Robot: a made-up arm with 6 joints. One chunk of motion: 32 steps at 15 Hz.
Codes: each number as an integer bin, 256 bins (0 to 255) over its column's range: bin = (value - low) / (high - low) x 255, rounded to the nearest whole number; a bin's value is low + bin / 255 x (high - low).
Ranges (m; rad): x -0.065..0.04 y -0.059..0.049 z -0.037..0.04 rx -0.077..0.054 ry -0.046..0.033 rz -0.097..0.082
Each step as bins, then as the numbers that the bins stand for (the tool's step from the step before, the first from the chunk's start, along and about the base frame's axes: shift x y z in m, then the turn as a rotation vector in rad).
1 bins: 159 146 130 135 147 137
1 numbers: 0.00047 0.00284 0.00225 -0.00765 -0.00046 -0.00083
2 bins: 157 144 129 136 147 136
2 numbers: -0.00035 0.00199 0.00195 -0.00713 -0.00046 -0.00153
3 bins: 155 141 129 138 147 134
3 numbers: -0.00118 0.00072 0.00195 -0.00611 -0.00046 -0.00294
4 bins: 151 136 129 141 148 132
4 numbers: -0.00282 -0.00140 0.00195 -0.00456 -0.00015 -0.00434
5 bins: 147 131 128 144 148 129
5 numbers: -0.00447 -0.00352 0.00165 -0.00302 -0.00015 -0.00645
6 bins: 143 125 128 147 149 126
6 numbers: -0.00612 -0.00606 0.00165 -0.00148 0.00016 -0.00855
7 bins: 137 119 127 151 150 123
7 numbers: -0.00859 -0.00860 0.00135 0.00057 0.00047 -0.01066
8 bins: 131 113 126 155 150 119
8 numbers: -0.01106 -0.01114 0.00105 0.00263 0.00047 -0.01347
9 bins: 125 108 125 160 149 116
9 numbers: -0.01353 -0.01326 0.00075 0.00520 0.00016 -0.01557
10 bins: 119 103 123 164 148 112
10 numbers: -0.01600 -0.01538 0.00014 0.00725 -0.00015 -0.01838
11 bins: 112 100 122 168 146 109
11 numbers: -0.01888 -0.01665 -0.00016 0.00931 -0.00077 -0.02049
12 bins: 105 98 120 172 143 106
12 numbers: -0.02176 -0.01749 -0.00076 0.01136 -0.00170 -0.02259
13 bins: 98 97 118 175 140 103
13 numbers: -0.02465 -0.01792 -0.00137 0.01290 -0.00263 -0.02470
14 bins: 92 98 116 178 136 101
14 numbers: -0.02712 -0.01749 -0.00197 0.01444 -0.00387 -0.02610
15 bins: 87 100 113 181 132 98
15 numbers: -0.02918 -0.01665 -0.00288 0.01598 -0.00511 -0.02821
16 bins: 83 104 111 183 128 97
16 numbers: -0.03082 -0.01495 -0.00348 0.01701 -0.00635 -0.02891
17 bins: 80 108 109 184 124 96
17 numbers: -0.03206 -0.01326 -0.00409 0.01753 -0.00758 -0.02961
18 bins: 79 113 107 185 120 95
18 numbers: -0.03247 -0.01114 -0.00469 0.01804 -0.00882 -0.03031
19 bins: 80 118 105 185 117 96
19 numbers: -0.03206 -0.00902 -0.00529 0.01804 -0.00975 -0.02961
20 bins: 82 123 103 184 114 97
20 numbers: -0.03124 -0.00691 -0.00590 0.01753 -0.01068 -0.02891
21 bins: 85 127 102 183 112 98
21 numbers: -0.03000 -0.00521 -0.00620 0.01701 -0.01130 -0.02821
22 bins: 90 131 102 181 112 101
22 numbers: -0.02794 -0.00352 -0.00620 0.01598 -0.01130 -0.02610
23 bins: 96 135 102 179 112 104
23 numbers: -0.02547 -0.00182 -0.00620 0.01496 -0.01130 -0.02400
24 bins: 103 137 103 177 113 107
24 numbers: -0.02259 -0.00098 -0.00590 0.01393 -0.01099 -0.02189
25 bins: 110 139 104 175 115 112
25 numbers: -0.01971 -0.00013 -0.00560 0.01290 -0.01037 -0.01838
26 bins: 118 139 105 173 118 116
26 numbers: -0.01641 -0.00013 -0.00529 0.01187 -0.00944 -0.01557
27 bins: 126 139 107 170 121 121
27 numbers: -0.01312 -0.00013 -0.00469 0.01033 -0.00851 -0.01206
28 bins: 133 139 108 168 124 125
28 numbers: -0.01024 -0.00013 -0.00439 0.00931 -0.00758 -0.00925
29 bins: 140 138 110 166 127 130
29 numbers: -0.00735 -0.00055 -0.00378 0.00828 -0.00665 -0.00575
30 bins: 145 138 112 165 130 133
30 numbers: -0.00529 -0.00055 -0.00318 0.00776 -0.00573 -0.00364
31 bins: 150 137 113 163 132 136
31 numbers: -0.00324 -0.00098 -0.00288 0.00674 -0.00511 -0.00153
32 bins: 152 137 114 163 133 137
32 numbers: -0.00241 -0.00098 -0.00258 0.00674 -0.00480 -0.00083
